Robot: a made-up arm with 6 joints. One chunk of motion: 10 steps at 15 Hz.
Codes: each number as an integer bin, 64 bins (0 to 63) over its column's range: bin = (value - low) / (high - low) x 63, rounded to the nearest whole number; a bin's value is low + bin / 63 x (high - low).
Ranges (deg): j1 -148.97..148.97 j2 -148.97..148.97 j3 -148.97..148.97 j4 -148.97..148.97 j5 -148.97..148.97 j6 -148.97..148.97
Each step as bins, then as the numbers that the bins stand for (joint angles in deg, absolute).
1 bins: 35 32 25 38 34 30
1 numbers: 16.55 2.36 -30.74 30.74 11.82 -7.09
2 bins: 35 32 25 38 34 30
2 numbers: 16.55 2.36 -30.74 30.74 11.82 -7.09
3 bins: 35 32 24 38 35 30
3 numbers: 16.55 2.36 -35.47 30.74 16.55 -7.09
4 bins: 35 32 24 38 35 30
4 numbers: 16.55 2.36 -35.47 30.74 16.55 -7.09
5 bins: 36 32 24 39 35 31
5 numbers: 21.28 2.36 -35.47 35.47 16.55 -2.36
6 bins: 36 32 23 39 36 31
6 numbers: 21.28 2.36 -40.20 35.47 21.28 -2.36
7 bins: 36 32 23 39 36 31
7 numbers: 21.28 2.36 -40.20 35.47 21.28 -2.36
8 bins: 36 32 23 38 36 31
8 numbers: 21.28 2.36 -40.20 30.74 21.28 -2.36
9 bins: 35 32 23 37 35 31
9 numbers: 16.55 2.36 -40.20 26.01 16.55 -2.36
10 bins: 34 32 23 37 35 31
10 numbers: 11.82 2.36 -40.20 26.01 16.55 -2.36
